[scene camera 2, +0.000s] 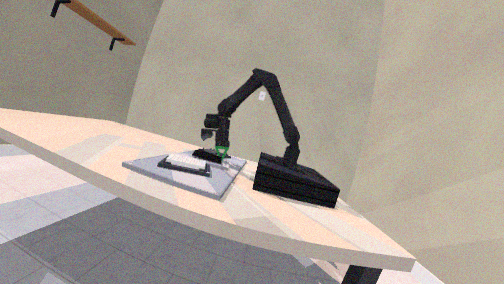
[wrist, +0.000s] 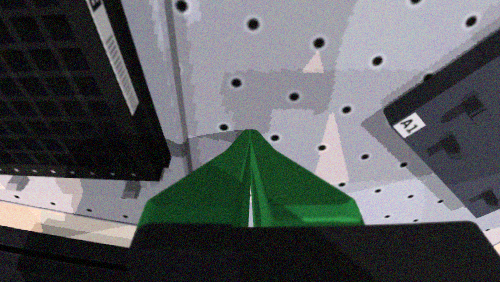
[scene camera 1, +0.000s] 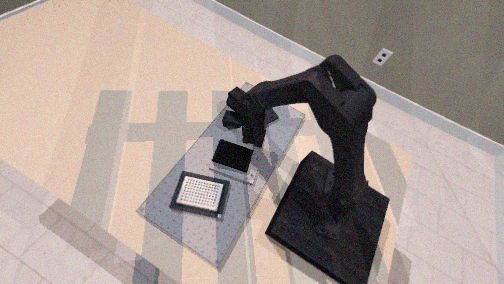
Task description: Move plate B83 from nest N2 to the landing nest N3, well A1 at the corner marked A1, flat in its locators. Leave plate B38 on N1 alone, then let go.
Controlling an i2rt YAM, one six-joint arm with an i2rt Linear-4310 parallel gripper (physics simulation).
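Note:
Plate B83 [scene camera 1: 233,155] [wrist: 55,90], a black gridded plate, is at the pale nest N2 [scene camera 1: 234,175] in the middle of the board; its label is cut off in the wrist view. The landing nest N3 [scene camera 1: 273,117] [wrist: 450,130] is dark, with its A1 tag [wrist: 409,125] facing my fingers, and holds no plate in the parts that show. My gripper [scene camera 2: 222,151] [wrist: 250,141] is shut and empty, its green fingertips together above the board between B83 and N3. The arm hides the fingertips in scene camera 1. White plate B38 [scene camera 1: 201,192] [scene camera 2: 186,161] sits on nest N1 [scene camera 1: 197,212].
The perforated grey board [scene camera 1: 165,200] [scene camera 2: 145,168] carries the nests on the wooden table [scene camera 2: 75,140]. The arm's black base block [scene camera 1: 325,220] [scene camera 2: 295,182] stands beside the board. A wall shelf [scene camera 2: 95,21] is high at the upper left in scene camera 2.

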